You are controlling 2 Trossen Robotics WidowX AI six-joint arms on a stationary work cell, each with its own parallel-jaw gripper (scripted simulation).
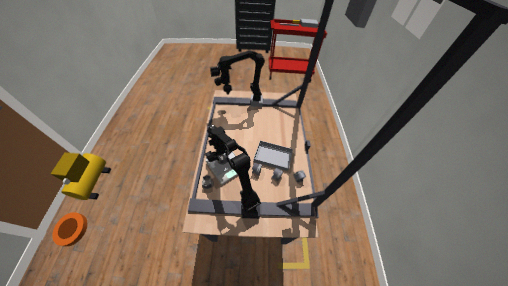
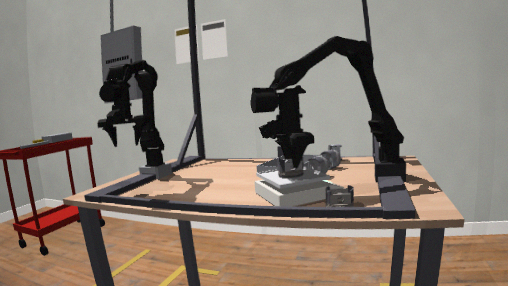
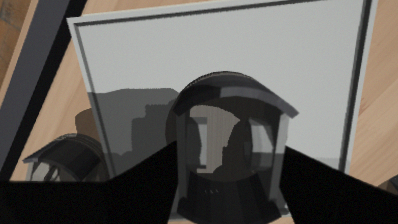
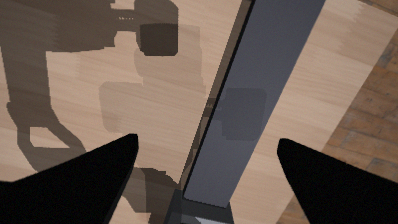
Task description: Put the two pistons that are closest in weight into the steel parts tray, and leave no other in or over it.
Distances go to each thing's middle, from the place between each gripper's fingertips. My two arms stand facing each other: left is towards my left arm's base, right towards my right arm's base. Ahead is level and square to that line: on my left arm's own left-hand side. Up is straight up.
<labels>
I see the scale plate [image 2: 271,176] 70 mm below my left hand. Also, from my left hand: steel parts tray [image 1: 269,154] 330 mm behind, 110 mm below, 90 mm to the right; then white scale [image 2: 296,195] 90 mm below, 10 mm to the left.
My right gripper is now 56 cm to the right of the scale plate, 14 cm above it and 4 cm past it. From my right hand the other things lie so: steel parts tray: 48 cm to the left, 37 cm behind, 19 cm below; then white scale: 57 cm to the left, 16 cm below, 5 cm behind.
</labels>
